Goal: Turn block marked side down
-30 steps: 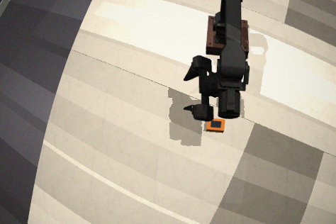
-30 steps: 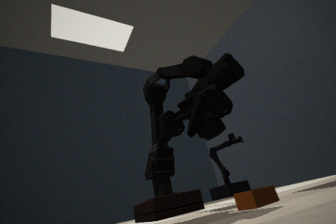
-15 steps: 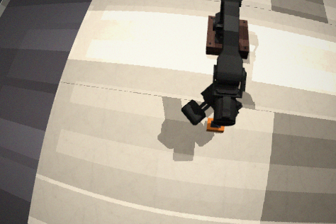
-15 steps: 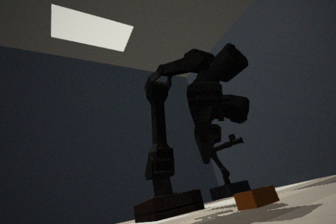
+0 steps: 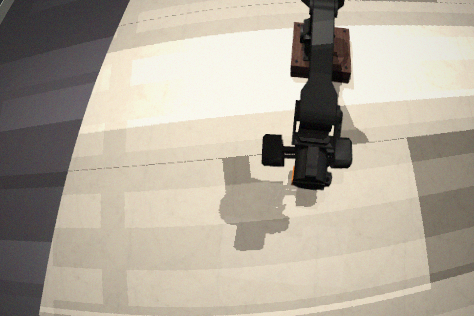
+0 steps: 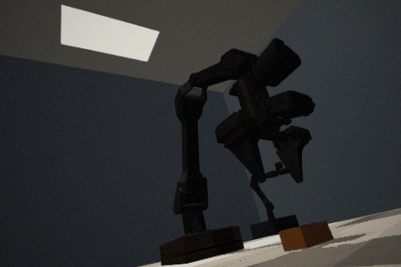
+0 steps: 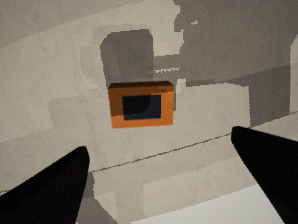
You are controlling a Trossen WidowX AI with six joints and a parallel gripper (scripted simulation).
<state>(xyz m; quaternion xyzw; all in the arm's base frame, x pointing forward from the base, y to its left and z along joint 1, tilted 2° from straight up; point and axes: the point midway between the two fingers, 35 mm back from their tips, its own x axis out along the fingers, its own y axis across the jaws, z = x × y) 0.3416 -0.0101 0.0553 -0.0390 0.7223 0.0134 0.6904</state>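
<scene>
The orange block is 1 cm to the left of my gripper tip and 7 cm below it.
</scene>
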